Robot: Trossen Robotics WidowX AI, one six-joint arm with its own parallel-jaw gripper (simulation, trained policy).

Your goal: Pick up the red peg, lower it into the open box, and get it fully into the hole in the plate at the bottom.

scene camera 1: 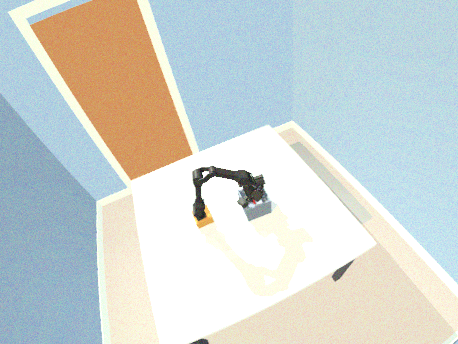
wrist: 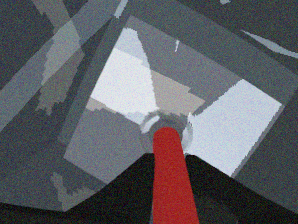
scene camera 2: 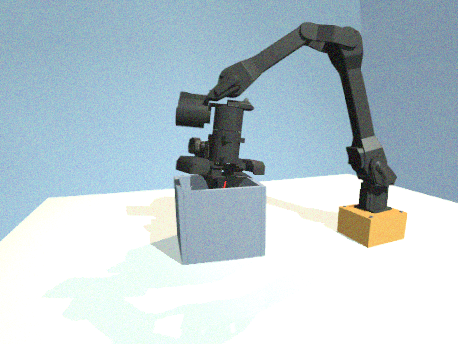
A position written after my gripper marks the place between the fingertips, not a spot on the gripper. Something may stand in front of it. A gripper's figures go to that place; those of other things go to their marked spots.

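Scene:
Plate [wrist: 150, 76], 0.12 m from the lens. My gripper [wrist: 169, 163], 0.10 m from the lens.

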